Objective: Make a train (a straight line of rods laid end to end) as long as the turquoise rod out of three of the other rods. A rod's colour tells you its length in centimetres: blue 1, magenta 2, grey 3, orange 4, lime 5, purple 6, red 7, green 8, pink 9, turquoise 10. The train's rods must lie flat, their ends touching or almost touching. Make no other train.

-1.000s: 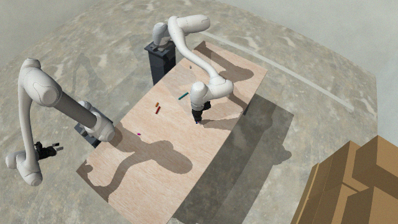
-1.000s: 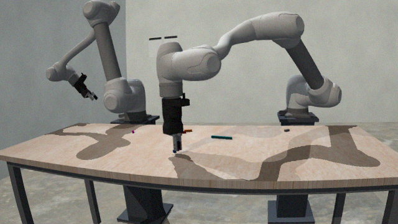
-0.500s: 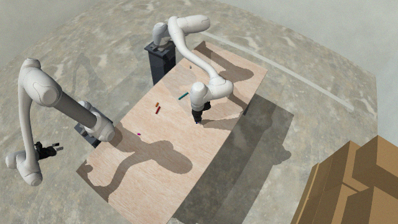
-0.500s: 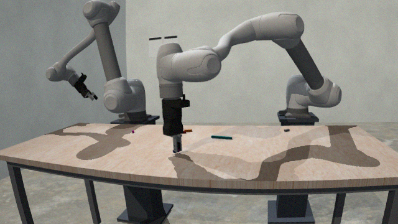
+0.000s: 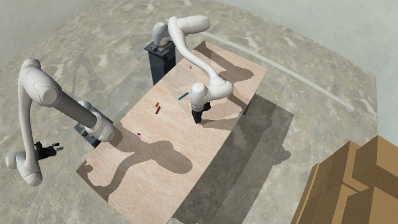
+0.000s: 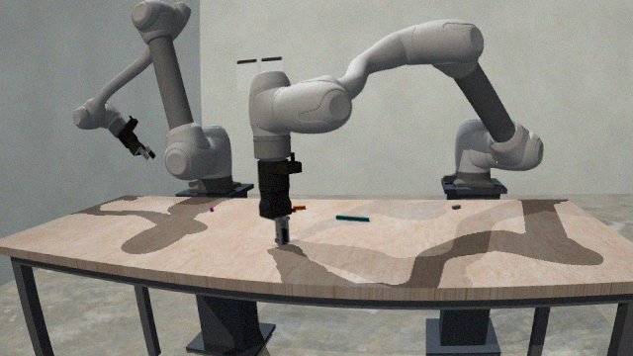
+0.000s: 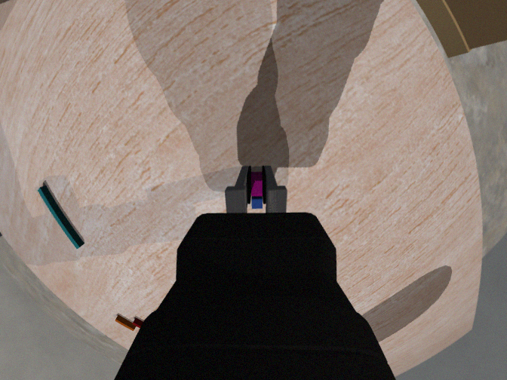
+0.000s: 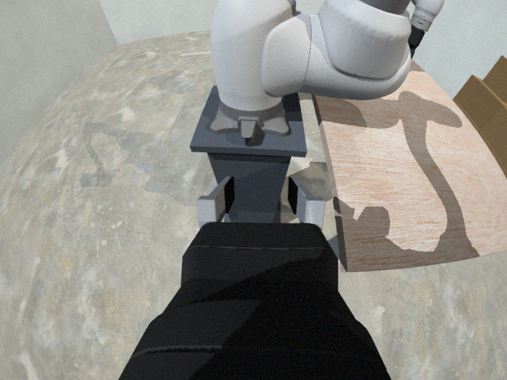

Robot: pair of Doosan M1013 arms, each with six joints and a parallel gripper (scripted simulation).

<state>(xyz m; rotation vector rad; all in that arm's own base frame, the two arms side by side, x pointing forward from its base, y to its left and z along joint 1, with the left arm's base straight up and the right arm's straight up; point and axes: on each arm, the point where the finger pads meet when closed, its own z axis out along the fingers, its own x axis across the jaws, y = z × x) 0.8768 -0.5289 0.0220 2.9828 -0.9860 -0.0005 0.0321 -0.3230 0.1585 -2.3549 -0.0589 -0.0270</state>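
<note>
Now: left hand 20 mm to the left of the blue rod, 20 mm past it and 20 mm above it. From my left hand the other things lie so: turquoise rod 230 mm behind, 170 mm to the left, 20 mm below; orange rod 370 mm behind, 20 mm below, 10 mm to the right; red rod 340 mm behind, 50 mm to the right, 20 mm below.
</note>
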